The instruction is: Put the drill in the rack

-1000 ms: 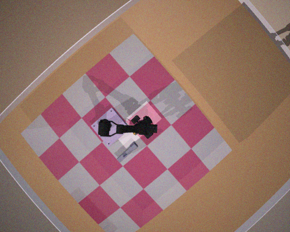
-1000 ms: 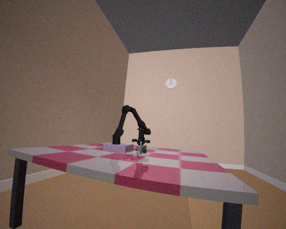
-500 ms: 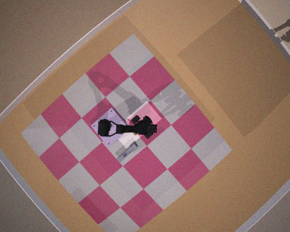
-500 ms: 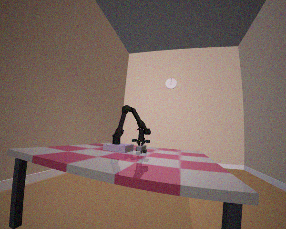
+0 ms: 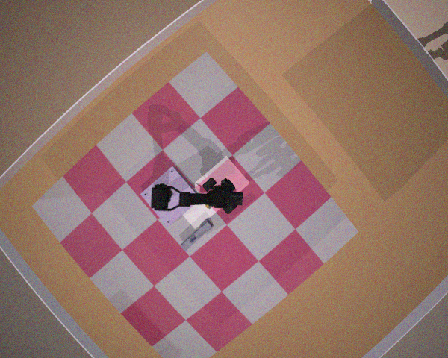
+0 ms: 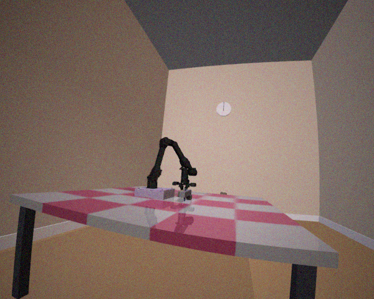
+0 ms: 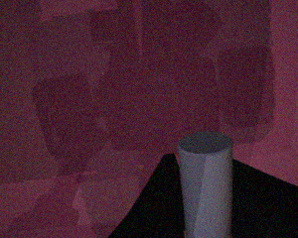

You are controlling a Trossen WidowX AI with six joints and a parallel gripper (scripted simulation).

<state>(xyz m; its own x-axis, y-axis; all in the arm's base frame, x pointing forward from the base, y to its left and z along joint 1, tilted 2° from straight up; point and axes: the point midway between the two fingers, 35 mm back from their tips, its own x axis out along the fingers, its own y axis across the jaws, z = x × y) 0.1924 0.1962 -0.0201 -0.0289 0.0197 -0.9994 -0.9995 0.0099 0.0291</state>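
Right now the olive piece is 50 mm to the right of my gripper tip and 10 mm above it. From my gripper tip the other things lie so: dark key 70 mm ahead, 250 mm to the right, 40 mm above.
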